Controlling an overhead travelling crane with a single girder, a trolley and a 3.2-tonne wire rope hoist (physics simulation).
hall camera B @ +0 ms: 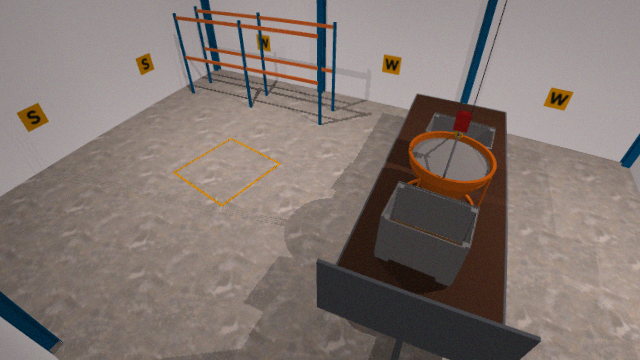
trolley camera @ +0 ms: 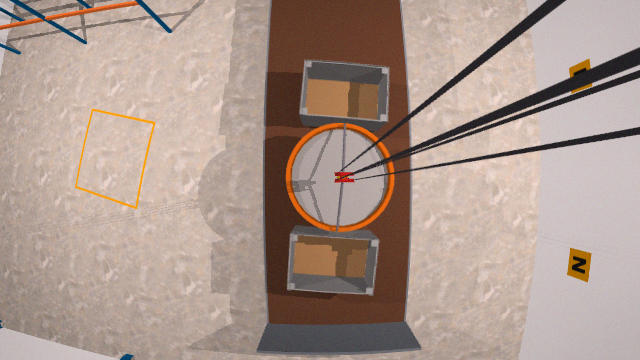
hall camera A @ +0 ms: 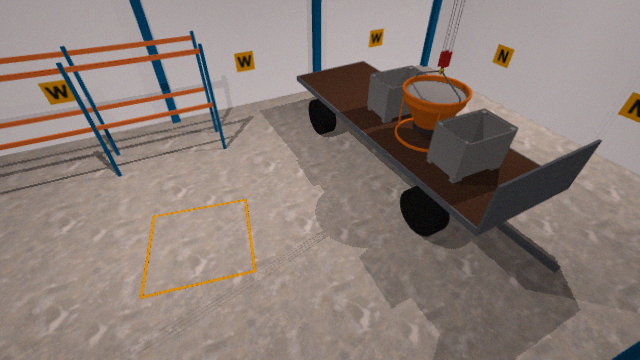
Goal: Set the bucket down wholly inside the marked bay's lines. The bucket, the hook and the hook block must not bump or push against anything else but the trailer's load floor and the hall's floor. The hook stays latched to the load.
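Note:
The orange bucket (hall camera A: 432,119) (hall camera B: 450,187) (trolley camera: 367,200), with a grey inside, is upright on the trailer's brown load floor (hall camera A: 345,90) (hall camera B: 485,280) (trolley camera: 335,30); I cannot make out a gap beneath its base ring. My hook (hall camera A: 441,71) (hall camera B: 458,134) (trolley camera: 342,177) is shut on the bucket's raised bail, above the rim. The red hook block (hall camera A: 445,59) (hall camera B: 462,121) looks centred over the bucket in the trolley camera view. The marked bay (hall camera A: 200,208) (hall camera B: 198,189) (trolley camera: 84,148) is a yellow outline on the hall floor, left of the trailer.
A grey bin (hall camera A: 462,150) (hall camera B: 420,255) (trolley camera: 332,286) stands close on the headboard side of the bucket. Another grey bin (hall camera A: 385,95) (trolley camera: 312,120) stands close on its other side. The dark headboard (hall camera A: 545,185) (hall camera B: 425,310) (trolley camera: 340,338) closes one trailer end. A rack (hall camera A: 90,120) (hall camera B: 245,65) stands beyond the bay.

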